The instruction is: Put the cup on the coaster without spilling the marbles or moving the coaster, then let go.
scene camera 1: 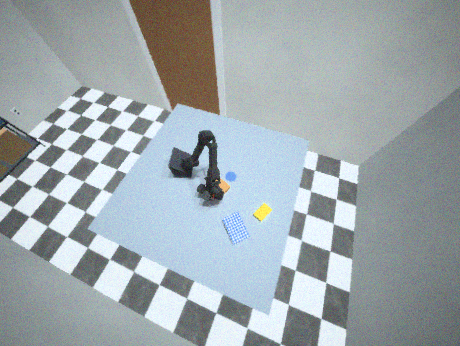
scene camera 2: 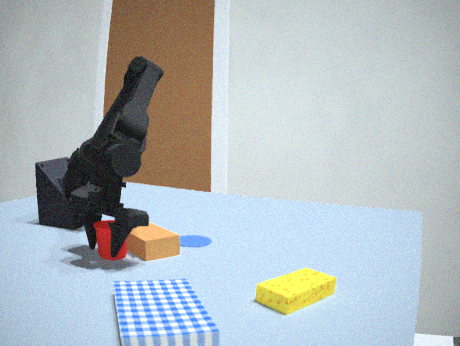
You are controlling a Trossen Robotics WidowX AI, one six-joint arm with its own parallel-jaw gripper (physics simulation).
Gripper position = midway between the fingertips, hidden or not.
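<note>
An orange-brown block (scene camera 2: 150, 243) and a yellow sponge (scene camera 2: 288, 293) are visible, as is my gripper (scene camera 2: 102, 253).
</note>
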